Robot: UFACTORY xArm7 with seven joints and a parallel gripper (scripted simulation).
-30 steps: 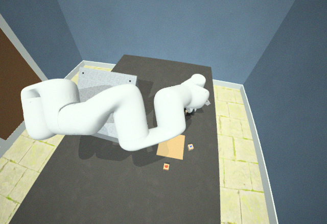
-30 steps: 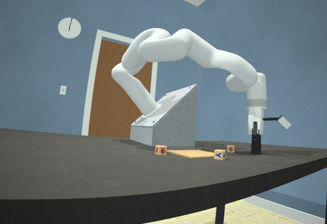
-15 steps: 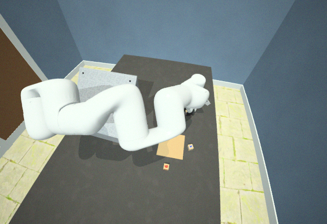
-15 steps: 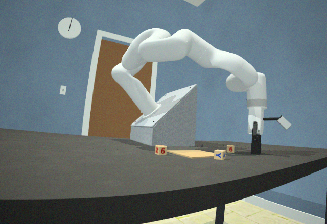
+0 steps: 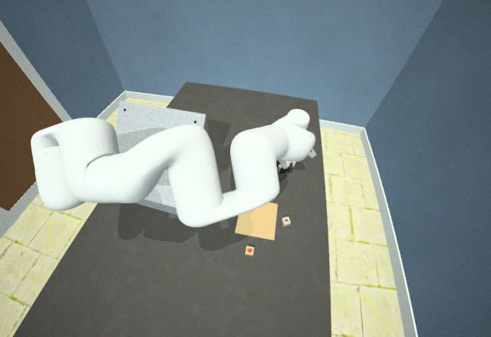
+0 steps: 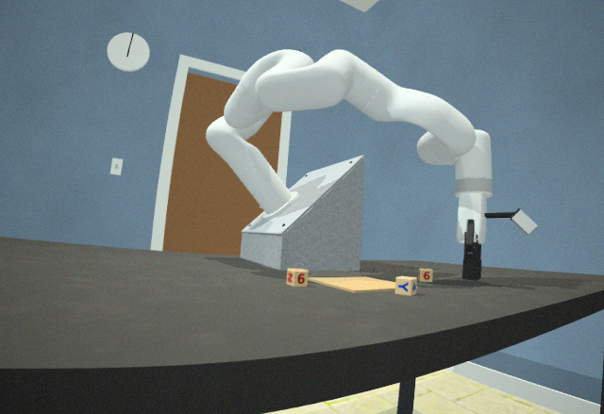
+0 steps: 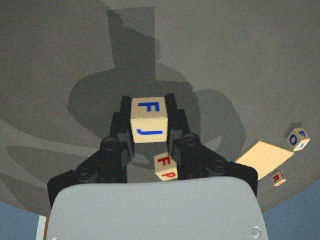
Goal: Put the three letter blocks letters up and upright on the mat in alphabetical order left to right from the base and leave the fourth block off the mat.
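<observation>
The tan mat lies 230 mm to the right of my hand, 90 mm behind it and 30 mm below it. Also, from my hand: block (10 mm below).
</observation>
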